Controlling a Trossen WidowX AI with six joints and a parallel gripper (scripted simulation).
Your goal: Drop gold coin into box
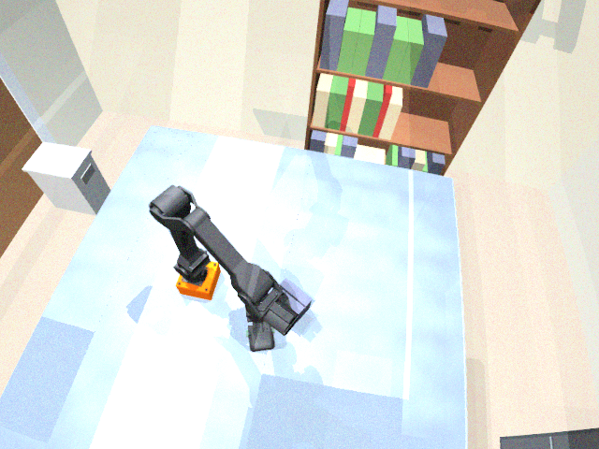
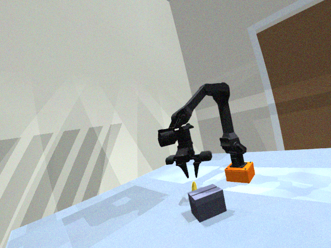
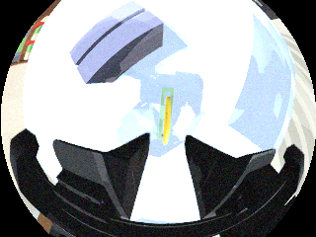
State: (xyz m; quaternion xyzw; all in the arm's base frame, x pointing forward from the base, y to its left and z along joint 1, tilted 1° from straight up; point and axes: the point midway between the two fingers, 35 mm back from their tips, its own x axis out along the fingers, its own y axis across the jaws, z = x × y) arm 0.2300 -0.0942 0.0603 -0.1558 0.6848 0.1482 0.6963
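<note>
Right now the gold coin is 50 mm below my gripper tip.
</note>
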